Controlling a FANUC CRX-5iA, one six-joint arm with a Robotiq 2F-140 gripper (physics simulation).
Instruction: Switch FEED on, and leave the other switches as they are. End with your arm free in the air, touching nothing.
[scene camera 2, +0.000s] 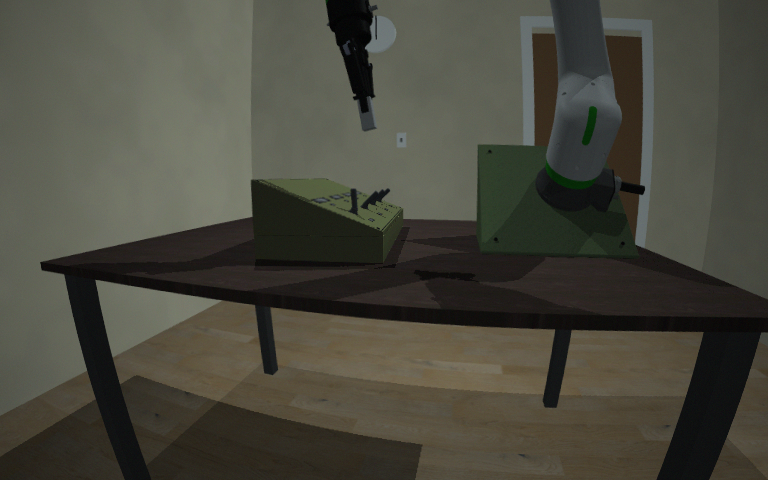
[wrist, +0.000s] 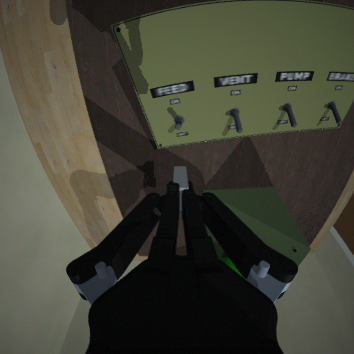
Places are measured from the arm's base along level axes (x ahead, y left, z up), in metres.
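Where they show: gripper, between the fingertips: (scene camera 2: 369, 129) (wrist: 179, 175); arm's base, origin of its link: (scene camera 2: 565, 188).
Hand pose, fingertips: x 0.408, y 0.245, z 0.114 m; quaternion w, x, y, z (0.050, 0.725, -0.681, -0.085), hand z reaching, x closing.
Things, the pixels of their top centre, and the offset from my fingertips. Level surfaces: height alone.
- VENT lever, centre of its top: (wrist: 239, 124) (scene camera 2: 370, 190) 0.046 m ahead, 0.109 m right, 0.128 m down
- PUMP lever, centre of its top: (wrist: 295, 118) 0.074 m ahead, 0.226 m right, 0.128 m down
- fourth lever, centre of its top: (wrist: 341, 115) 0.103 m ahead, 0.342 m right, 0.128 m down
- dark table, height of its surface: 0.255 m down
The olive switch box (scene camera 2: 317, 220) (wrist: 240, 40) stands on the table. Its FEED lever (scene camera 2: 353, 201) (wrist: 178, 121) stands upright in the scene view, tilted to the ON side, unlike the others. The VENT lever (wrist: 237, 121), the PUMP lever (wrist: 290, 115) and a fourth lever (wrist: 335, 114), its label cut off at the right edge, lean toward OFF. In the scene view these three overlap. My gripper (scene camera 2: 368, 127) (wrist: 179, 175) is shut and empty, in the air above the box, touching nothing. In the wrist view its tips show below the panel's front edge, under FEED.
The dark table (scene camera 2: 339, 288) (wrist: 117, 165) carries the box. A green mounting block (scene camera 2: 506, 209) (wrist: 245, 202) stands to the right of the box in the scene view, with the arm's base (scene camera 2: 572, 189) on it. A door (scene camera 2: 616, 113) and a round wall clock (scene camera 2: 385, 35) are behind.
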